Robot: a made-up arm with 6 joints.
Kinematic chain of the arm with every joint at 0, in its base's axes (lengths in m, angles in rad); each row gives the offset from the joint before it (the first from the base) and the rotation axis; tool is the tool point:
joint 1: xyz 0 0 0.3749 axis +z
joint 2: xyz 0 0 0 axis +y
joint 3: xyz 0 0 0.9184 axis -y
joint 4: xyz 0 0 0 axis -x
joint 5: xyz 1.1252 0 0 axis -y
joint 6: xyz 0 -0.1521 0 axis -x
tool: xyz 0 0 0
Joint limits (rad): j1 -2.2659..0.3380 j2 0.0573..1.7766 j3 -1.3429..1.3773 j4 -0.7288..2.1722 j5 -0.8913..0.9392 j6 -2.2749..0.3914
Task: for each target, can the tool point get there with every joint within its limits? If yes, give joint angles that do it. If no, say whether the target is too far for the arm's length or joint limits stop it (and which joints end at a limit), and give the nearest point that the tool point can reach.
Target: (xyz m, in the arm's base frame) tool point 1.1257 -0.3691 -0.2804
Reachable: yes | joints -0.2184 1.1016 -0.2317 0.6986 0.6965 -0.6402
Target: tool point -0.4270 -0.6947 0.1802
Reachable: yes | joints -1.9399 0.4086 -0.7309 -0.2440 0.5720 -0.7687
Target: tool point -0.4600 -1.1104 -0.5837
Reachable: yes | joints -1.8460 1.4271 0.1626 -0.3861 -0.4534 -1.0669
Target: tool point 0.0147 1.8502 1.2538
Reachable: no: joint limits stop it (at a limit: joint 1, joint 2, joint 4) | nearest point 1.0869 0.4732 1.2171 | short by 1.746 m
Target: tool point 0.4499 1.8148 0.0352
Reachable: no: joint limits stop it (at a limit: joint 1, joint 4) | nearest point 0.9396 0.4215 0.0352 | short by 1.477 m
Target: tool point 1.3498 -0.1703 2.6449
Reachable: no: too far | nearest point 1.0471 -0.1321 2.1358 | short by 0.594 m
